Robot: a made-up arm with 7 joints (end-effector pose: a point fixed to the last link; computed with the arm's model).
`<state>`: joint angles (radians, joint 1 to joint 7).
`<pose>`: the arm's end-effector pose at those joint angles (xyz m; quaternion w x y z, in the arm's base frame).
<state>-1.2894 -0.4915 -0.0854 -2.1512 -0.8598 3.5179 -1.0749</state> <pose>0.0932 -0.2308 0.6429 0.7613 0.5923 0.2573 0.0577</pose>
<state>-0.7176 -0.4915 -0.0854 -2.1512 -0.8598 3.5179 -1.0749</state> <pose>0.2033 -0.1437 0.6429 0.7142 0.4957 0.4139 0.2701</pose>
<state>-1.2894 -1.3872 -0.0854 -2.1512 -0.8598 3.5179 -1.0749</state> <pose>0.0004 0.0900 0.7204 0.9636 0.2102 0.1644 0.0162</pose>
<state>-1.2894 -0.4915 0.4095 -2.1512 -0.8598 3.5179 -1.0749</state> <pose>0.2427 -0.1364 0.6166 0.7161 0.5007 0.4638 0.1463</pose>
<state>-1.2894 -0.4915 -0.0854 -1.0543 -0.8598 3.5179 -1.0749</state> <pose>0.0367 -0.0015 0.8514 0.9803 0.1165 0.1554 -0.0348</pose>
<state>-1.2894 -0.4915 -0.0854 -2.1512 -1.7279 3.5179 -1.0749</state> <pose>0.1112 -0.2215 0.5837 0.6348 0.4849 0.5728 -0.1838</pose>
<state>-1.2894 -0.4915 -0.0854 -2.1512 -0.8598 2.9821 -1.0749</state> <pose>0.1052 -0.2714 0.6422 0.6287 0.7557 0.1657 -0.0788</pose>
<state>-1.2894 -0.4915 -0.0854 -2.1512 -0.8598 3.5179 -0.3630</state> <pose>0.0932 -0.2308 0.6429 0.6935 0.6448 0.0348 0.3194</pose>
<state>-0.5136 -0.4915 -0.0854 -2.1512 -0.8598 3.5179 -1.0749</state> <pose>0.2282 -0.0995 0.6429 0.6829 0.4510 0.4622 0.3414</pose>
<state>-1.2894 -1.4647 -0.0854 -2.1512 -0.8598 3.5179 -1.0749</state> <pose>-0.0078 0.1185 0.7125 0.9725 0.1740 0.1545 0.0123</pose>
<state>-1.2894 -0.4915 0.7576 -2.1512 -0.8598 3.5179 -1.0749</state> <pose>0.3117 -0.0384 0.5764 0.6579 0.4175 0.5928 0.2036</pose>
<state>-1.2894 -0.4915 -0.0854 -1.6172 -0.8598 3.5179 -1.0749</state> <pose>0.0704 -0.1483 0.7774 0.9017 0.3745 0.2157 0.0131</pose>
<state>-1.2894 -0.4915 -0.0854 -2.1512 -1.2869 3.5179 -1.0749</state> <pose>0.1085 -0.2251 0.6159 0.7158 0.5524 0.4225 -0.0626</pose>
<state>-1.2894 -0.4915 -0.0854 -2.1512 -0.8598 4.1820 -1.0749</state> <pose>0.0603 -0.1954 0.6234 0.8497 0.3327 0.3448 0.2202</pose>
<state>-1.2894 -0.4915 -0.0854 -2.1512 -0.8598 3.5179 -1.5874</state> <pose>0.0932 -0.2308 0.6429 0.7511 0.5077 0.3990 -0.1371</pose>
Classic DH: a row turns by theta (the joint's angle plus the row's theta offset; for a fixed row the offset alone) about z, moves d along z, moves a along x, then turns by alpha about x. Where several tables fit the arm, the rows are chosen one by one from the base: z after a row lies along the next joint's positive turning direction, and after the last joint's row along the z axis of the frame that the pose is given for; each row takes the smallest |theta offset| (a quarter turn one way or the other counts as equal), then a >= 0, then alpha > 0; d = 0 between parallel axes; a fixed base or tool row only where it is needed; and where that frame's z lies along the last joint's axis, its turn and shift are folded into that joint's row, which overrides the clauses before.
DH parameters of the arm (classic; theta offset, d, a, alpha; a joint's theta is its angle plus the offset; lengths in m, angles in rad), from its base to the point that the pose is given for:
joint 1: 0 0.334 0 -1.5708
joint 2: 0 0 0 1.5708
joint 3: 0 0.213 0.064 1.5708
joint 4: 0 0 -0.066 -1.5708
joint 5: 0 0.309 0 1.5708
joint 6: 0 0 0.08 1.5708
joint 7: 0 0 0 0

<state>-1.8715 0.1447 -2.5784 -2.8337 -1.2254 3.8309 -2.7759</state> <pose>-0.1147 0.2016 0.3504 0.1458 -0.9011 0.1258 0.3885</pose>
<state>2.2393 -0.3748 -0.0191 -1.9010 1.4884 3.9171 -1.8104</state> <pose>-0.0931 0.2197 0.6371 0.4105 -0.4447 -0.5099 -0.6113</pose>
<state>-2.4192 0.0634 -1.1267 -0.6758 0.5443 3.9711 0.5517</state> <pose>-0.1338 0.0580 0.8093 0.9491 -0.1156 0.1221 0.2663</pose>
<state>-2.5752 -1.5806 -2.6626 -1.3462 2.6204 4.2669 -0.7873</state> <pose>0.1890 0.2588 0.0686 0.3573 0.7820 -0.5024 -0.0913</pose>
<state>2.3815 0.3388 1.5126 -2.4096 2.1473 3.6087 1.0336</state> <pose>-0.2392 -0.1350 0.3354 0.0621 0.9483 0.2407 -0.1973</pose>
